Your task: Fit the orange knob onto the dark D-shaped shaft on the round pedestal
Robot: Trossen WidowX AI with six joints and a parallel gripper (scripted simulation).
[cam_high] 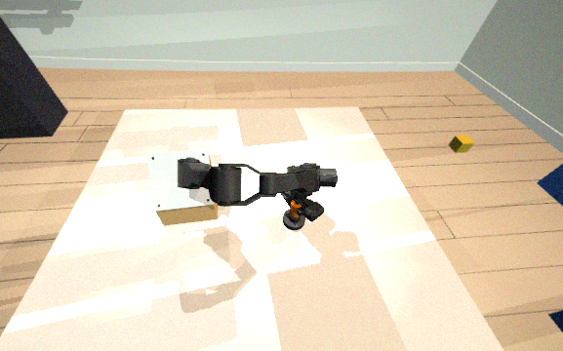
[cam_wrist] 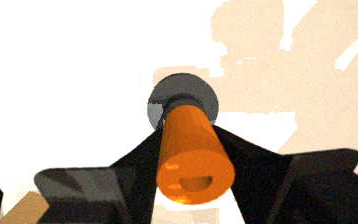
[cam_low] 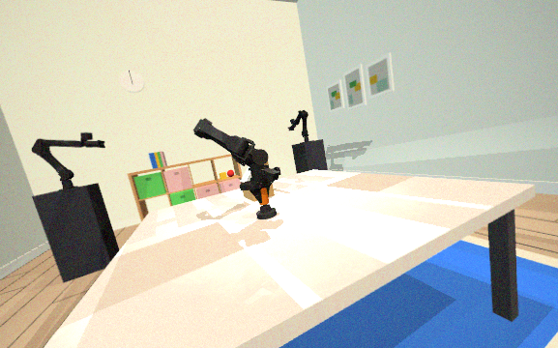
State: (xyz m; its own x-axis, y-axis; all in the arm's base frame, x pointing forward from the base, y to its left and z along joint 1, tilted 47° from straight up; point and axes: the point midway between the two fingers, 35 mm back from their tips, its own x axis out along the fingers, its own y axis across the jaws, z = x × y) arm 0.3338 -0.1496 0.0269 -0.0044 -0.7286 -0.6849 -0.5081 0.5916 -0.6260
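Now: the dark round pedestal 30 mm below my gripper tip. From my gripper tip the other things lie so: orange knob: 20 mm above.
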